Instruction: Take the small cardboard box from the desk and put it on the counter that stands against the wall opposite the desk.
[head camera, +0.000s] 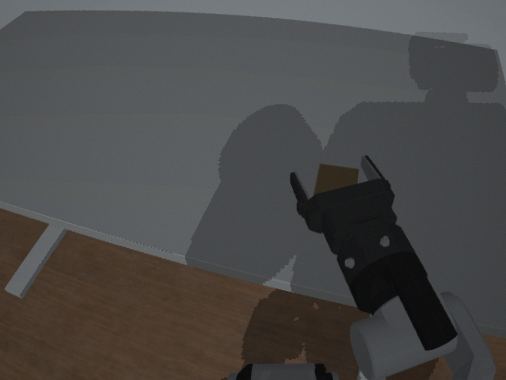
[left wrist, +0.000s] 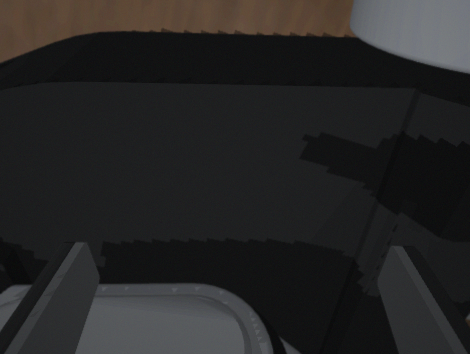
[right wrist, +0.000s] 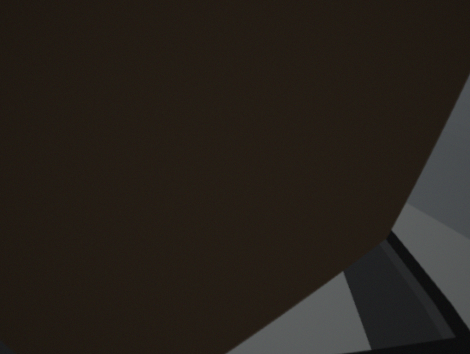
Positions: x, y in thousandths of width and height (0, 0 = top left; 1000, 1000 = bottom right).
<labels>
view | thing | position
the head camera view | right gripper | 651, 443
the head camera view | cardboard box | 653, 467
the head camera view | desk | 343, 357
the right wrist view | cardboard box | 376, 499
</labels>
